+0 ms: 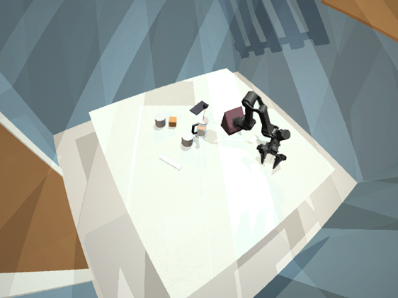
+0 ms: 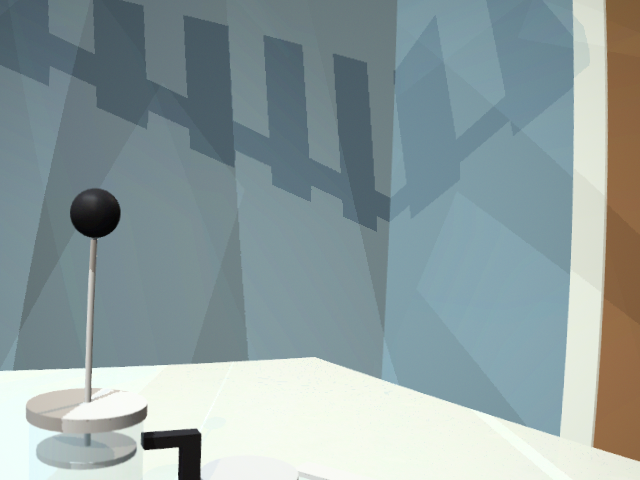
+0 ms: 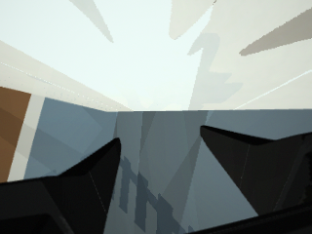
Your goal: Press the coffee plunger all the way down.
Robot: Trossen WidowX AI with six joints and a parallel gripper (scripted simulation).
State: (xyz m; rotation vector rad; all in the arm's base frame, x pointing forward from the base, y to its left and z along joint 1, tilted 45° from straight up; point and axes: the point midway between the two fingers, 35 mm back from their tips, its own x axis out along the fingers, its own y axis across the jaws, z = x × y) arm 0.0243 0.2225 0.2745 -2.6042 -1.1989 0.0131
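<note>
Right now the coffee press is 43 cm to the right of my gripper tip, 21 cm ahead of it and 3 cm above it. From my gripper tip the other things lie so: flat pale strip: 47 cm ahead, 31 cm to the right, 9 cm below.
</note>
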